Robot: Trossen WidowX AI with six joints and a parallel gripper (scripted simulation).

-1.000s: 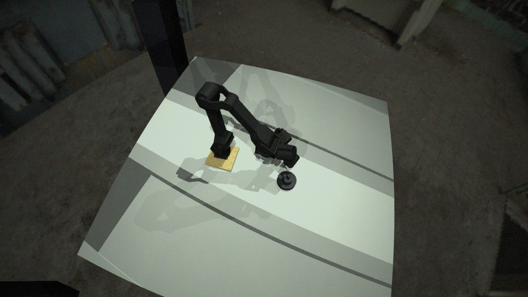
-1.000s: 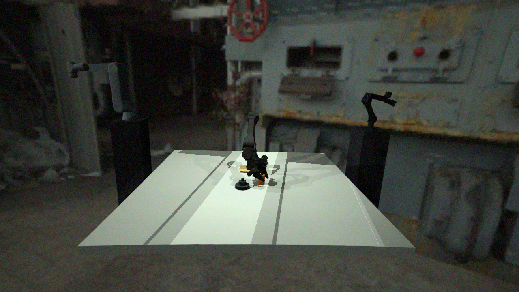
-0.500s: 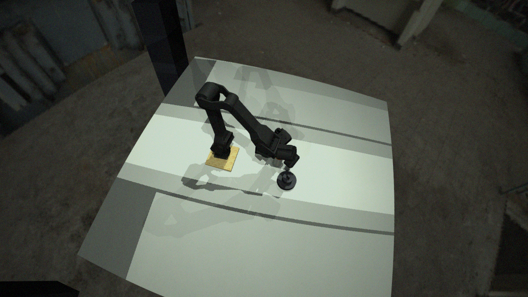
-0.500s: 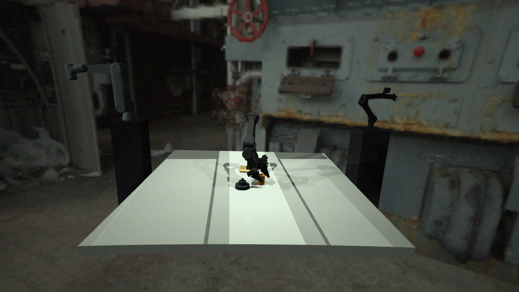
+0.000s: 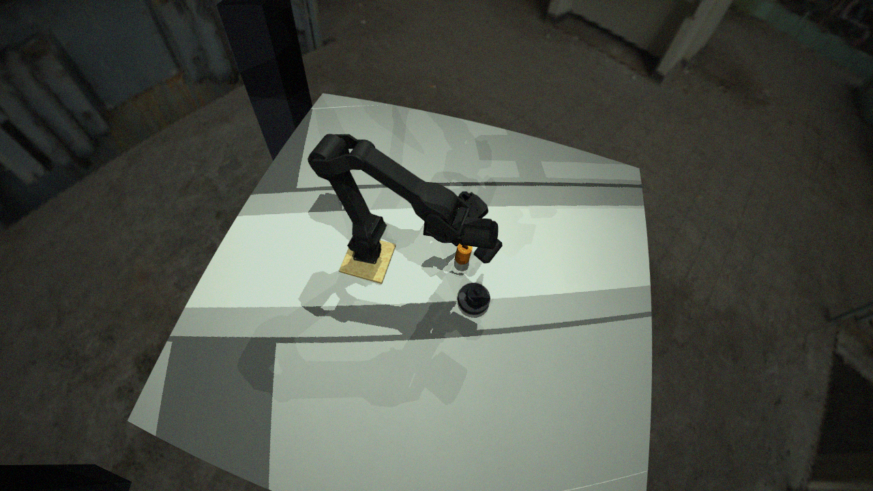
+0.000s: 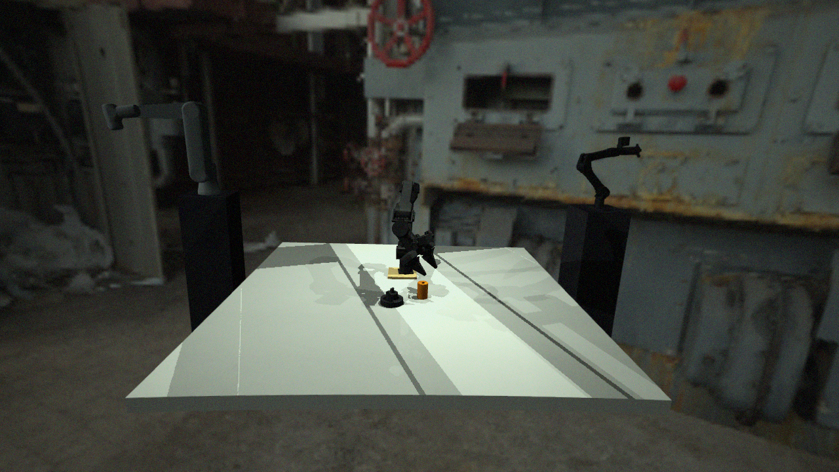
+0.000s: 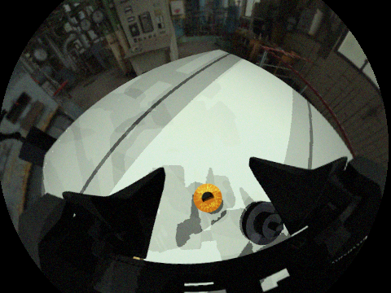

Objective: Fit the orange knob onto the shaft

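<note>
My gripper tip is 2 cm past the orange knob, 3 cm to the left of it and 8 cm above it. From my gripper tip the other things lie so: round pedestal (3 cm ahead, 15 cm to the right, 8 cm below).
</note>
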